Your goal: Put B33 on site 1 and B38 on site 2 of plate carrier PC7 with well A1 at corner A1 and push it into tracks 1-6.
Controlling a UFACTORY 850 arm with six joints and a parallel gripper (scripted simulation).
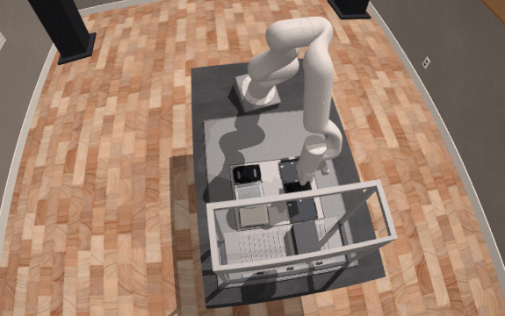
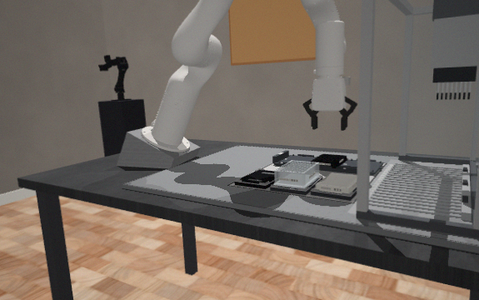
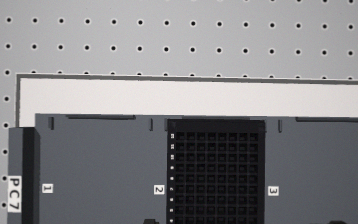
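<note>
My hand is 240 mm to the left of the nest S3, 120 mm above it and 80 mm short of it. Also, from my hand: nest S1: 220 mm to the right, 140 mm behind, 120 mm below; black 96-well plate B38: 110 mm below; dark carrier PC7: 110 mm below, 10 mm behind.
</note>
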